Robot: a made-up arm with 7 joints.
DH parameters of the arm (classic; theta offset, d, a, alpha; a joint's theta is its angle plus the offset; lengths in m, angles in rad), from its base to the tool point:
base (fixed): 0 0 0 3.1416
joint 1: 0 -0.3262 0 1.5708
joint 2: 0 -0.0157 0 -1.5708
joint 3: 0 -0.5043 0 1.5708
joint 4: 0 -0.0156 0 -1.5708
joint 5: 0 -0.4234 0 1.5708
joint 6: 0 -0.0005 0 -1.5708
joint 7: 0 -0.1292 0 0
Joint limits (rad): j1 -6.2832..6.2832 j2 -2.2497..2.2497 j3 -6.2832..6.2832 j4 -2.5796..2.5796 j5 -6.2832..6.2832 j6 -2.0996..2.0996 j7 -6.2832..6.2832
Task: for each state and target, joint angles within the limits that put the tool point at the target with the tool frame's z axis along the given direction. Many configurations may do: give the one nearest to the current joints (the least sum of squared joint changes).
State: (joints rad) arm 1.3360 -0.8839 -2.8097 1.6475 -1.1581 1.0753 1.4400
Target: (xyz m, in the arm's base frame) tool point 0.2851 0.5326 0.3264 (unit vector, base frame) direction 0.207 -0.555 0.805
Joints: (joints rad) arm 1.7169 -0.6905 -2.5031 1.8192 -1.3882 0.9057 1.4400
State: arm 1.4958 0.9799 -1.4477 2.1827 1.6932 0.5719 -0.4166
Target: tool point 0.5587 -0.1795 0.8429 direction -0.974 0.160 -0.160
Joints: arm 1.3813 0.6229 -1.8377 1.4840 2.1137 0.5143 -0.4166
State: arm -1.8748 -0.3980 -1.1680 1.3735 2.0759 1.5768 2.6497
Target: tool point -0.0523 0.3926 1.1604 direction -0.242 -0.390 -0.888
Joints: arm -1.3120 -0.0114 -0.5666 1.0482 2.6169 0.7857 2.6497
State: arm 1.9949 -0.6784 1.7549 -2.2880 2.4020 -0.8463 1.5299
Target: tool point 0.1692 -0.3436 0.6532 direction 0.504 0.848 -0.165
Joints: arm 2.3285 -0.3315 1.9155 -2.1110 1.7343 -1.0064 1.5299
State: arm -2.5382 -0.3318 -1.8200 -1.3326 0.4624 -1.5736 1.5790
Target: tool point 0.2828 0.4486 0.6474 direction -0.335 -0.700 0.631
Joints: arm -2.7662 -0.4053 -1.7143 -1.8038 0.8249 -0.5872 1.5790
